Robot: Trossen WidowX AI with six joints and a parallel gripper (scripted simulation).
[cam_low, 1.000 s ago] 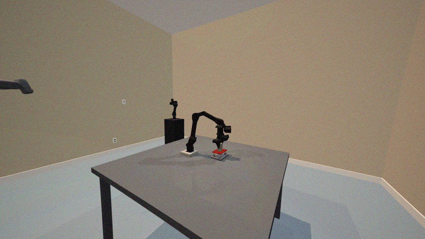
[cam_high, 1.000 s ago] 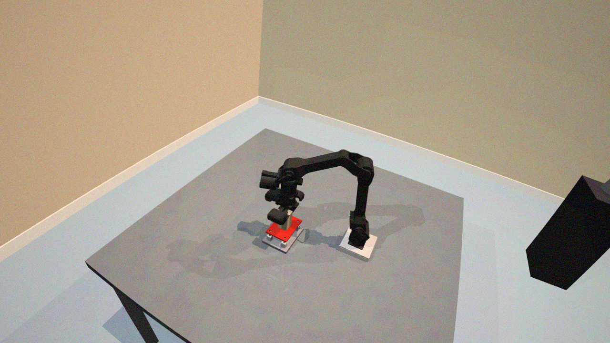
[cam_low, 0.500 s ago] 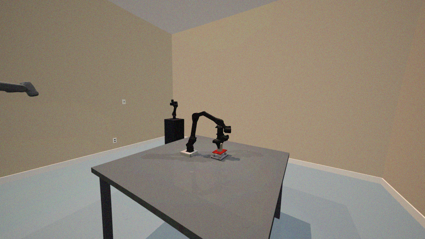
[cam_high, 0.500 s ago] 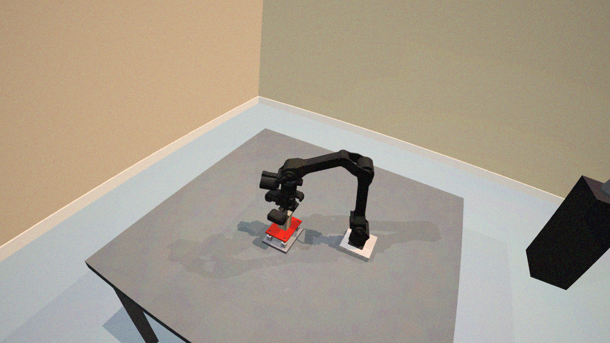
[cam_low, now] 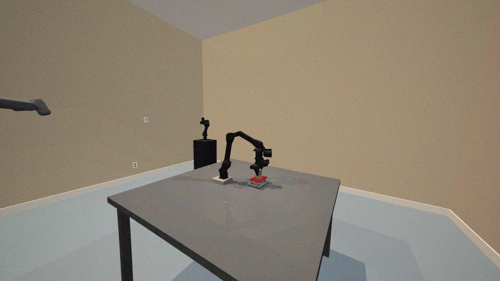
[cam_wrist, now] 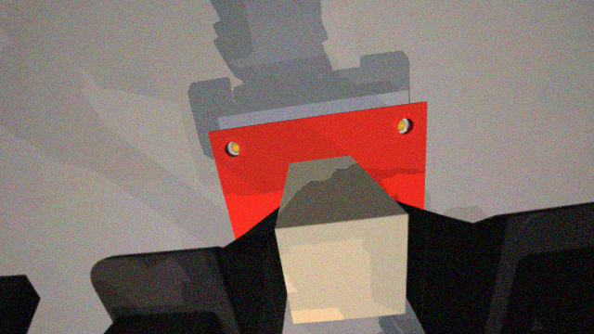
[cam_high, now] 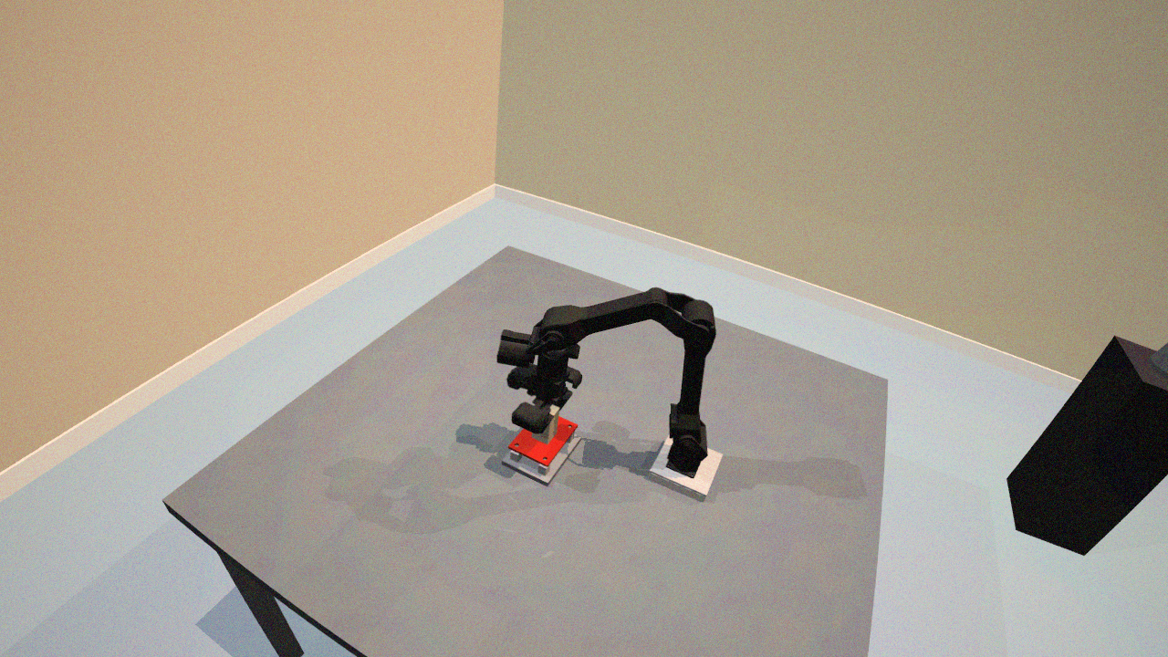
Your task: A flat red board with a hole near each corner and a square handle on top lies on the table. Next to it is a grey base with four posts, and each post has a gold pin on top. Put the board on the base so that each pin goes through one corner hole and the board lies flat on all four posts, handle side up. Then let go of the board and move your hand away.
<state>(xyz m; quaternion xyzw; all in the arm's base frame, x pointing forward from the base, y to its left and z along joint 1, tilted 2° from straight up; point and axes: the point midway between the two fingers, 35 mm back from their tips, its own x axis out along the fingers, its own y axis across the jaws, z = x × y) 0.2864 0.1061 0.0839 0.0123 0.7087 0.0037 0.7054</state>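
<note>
Now: gripper tip 1 cm above the red board. The rest, counted from my gripper tip: grey base (7 cm below).
</note>
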